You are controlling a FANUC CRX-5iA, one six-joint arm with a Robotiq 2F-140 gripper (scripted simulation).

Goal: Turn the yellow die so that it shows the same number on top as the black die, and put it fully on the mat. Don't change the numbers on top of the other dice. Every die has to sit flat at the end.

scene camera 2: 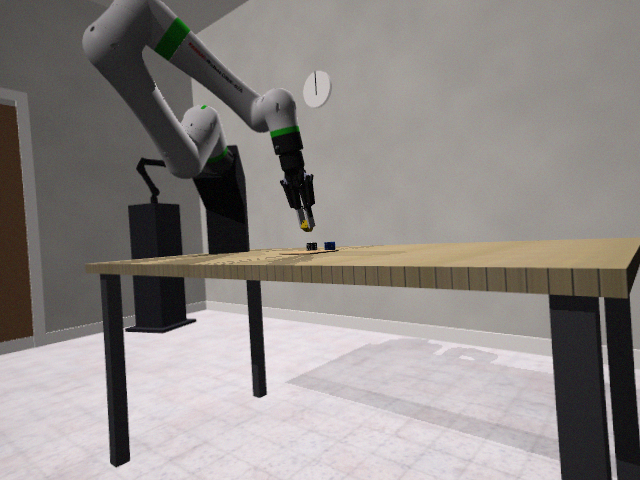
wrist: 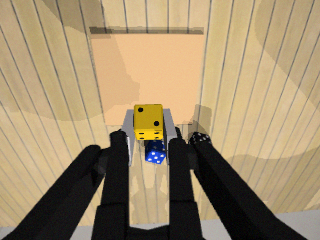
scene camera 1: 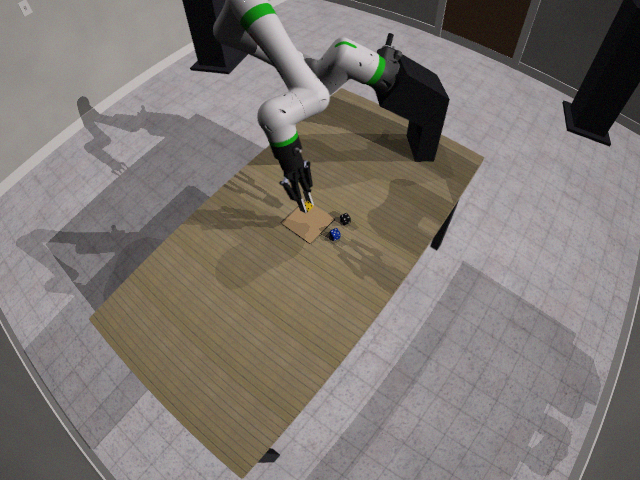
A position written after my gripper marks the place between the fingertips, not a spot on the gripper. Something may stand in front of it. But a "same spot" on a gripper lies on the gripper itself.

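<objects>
My gripper is visible in the wrist view, in scene camera 2 and in scene camera 1 [307, 207]. For the gripper, [scene camera 2: 306, 191] and [wrist: 67, 188] are the same spot.
</objects>
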